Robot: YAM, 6 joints.
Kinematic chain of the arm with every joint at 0, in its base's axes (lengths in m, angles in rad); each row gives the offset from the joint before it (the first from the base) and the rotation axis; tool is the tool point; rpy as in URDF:
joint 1: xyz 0 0 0.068 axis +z
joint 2: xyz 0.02 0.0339 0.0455 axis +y
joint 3: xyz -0.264 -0.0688 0 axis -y
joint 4: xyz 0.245 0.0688 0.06 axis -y
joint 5: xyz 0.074 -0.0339 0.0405 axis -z
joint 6: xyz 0.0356 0 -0.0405 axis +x
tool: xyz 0 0 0 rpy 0 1.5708 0
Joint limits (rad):
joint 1: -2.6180..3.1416
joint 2: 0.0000..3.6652
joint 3: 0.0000..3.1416
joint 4: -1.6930..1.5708
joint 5: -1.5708..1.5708
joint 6: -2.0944..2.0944
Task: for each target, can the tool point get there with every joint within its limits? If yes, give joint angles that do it. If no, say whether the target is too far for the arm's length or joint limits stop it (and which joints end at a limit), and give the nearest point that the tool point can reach.
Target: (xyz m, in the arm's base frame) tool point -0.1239 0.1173 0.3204
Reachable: yes | joints 2.3617 0.7150 0.7252 -0.2750 -0.1053 0.3119
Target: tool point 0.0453 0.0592 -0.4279
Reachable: no: joint limits stop it (at a limit: joint 2) | nearest point 0.0650 0.0850 -0.3515 | short by 0.083 m
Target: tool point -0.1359 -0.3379 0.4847
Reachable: yes | joints -2.0055 1.7719 2.2056 -0.8794 -0.5659 -1.4553
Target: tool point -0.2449 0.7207 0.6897
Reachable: no: too far | nearest point -0.1654 0.4868 0.4976 | short by 0.313 m
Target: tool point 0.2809 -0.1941 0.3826
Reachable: yes | joints -0.6409 1.5231 1.5405 -0.5968 -0.3532 -0.8636
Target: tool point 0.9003 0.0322 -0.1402
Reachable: no: too far | nearest point 0.6210 0.0222 -0.0597 | short by 0.291 m
